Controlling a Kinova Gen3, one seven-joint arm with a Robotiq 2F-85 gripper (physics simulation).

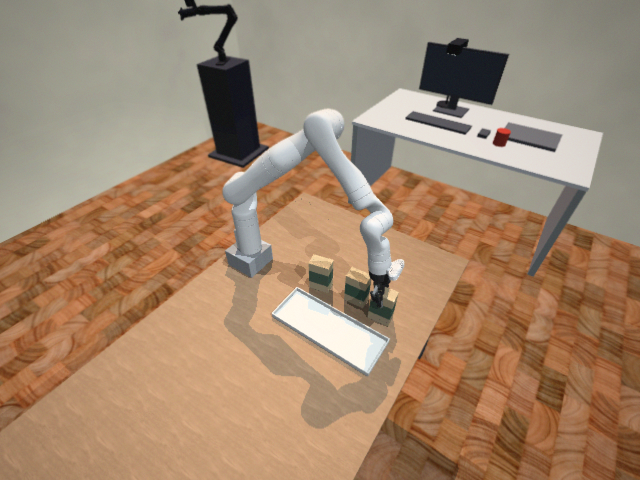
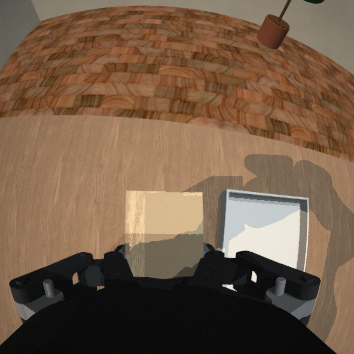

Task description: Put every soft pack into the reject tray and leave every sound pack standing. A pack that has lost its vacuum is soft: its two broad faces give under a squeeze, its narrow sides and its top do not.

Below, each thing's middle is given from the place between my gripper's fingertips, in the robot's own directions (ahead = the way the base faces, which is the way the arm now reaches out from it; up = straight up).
Scene:
Now: hand 14 cm past the white reject tray (image 1: 356, 344), 14 cm to the left of it and 8 cm above it.

